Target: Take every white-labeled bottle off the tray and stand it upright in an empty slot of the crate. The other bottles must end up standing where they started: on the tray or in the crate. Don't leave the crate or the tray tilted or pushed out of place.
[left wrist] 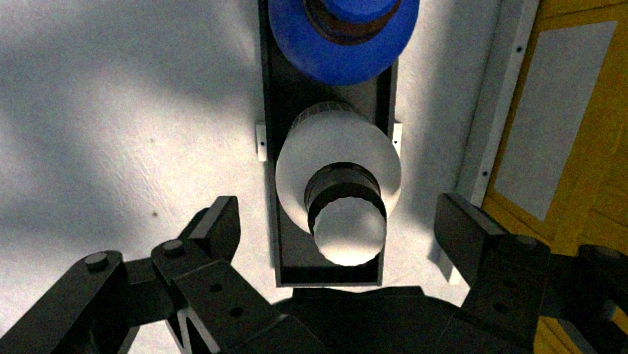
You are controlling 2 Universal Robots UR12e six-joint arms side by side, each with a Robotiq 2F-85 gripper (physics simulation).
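A white bottle [345, 150] with a white cap stands upright on the black tray [300, 250], near the tray's near end. A blue bottle [345, 60] stands behind it on the tray, partly cut off by the top edge of the view. My left gripper [337, 214] is open, with one finger on each side of the white bottle's cap and a gap on both sides; it touches neither side. The yellow crate [575, 225] shows in part at the right; its slots do not show. My right gripper is not in view.
A pale panel [555, 115] is on the crate's outer wall. A light rail [502, 120] with screws runs between the tray and the crate. Small white blocks [261, 142] [397, 140] sit against both long sides of the tray.
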